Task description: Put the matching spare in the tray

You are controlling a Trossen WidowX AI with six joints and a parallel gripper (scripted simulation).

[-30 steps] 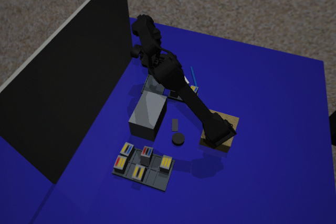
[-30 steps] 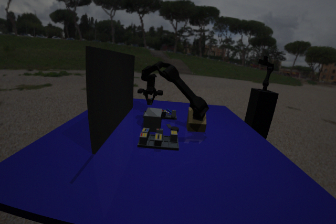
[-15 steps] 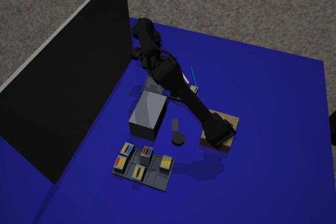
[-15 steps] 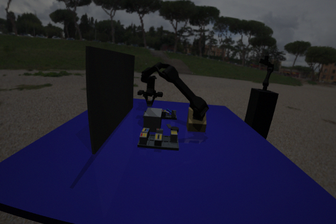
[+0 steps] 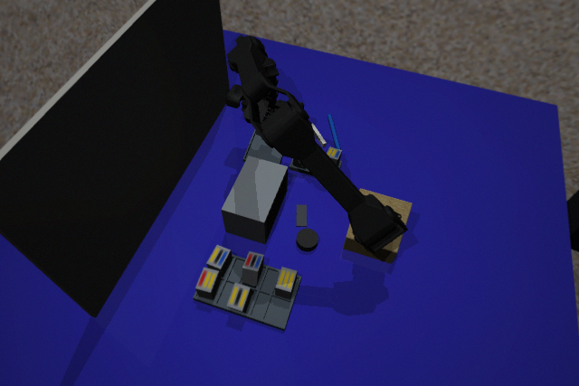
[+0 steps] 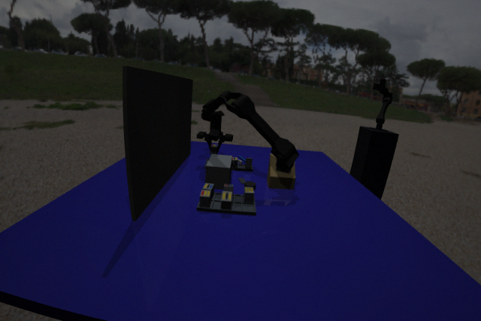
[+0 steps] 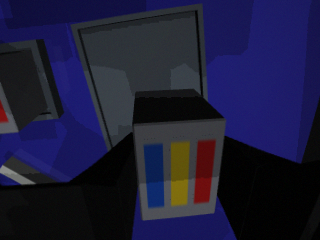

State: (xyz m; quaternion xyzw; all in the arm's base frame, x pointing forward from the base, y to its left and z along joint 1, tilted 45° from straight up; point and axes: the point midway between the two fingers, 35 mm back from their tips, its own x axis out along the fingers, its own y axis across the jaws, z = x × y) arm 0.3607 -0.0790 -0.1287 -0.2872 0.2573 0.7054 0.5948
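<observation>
Right now my gripper tip is 1 cm past the dark tray, 1 cm to the right of it and 7 cm above it. Round my gripper tip: black panel (14 cm ahead, 23 cm to the left, 15 cm above); disc (22 cm behind, 22 cm to the left, 6 cm below); grey box unit (8 cm behind, 20 cm to the left, 2 cm below).
</observation>
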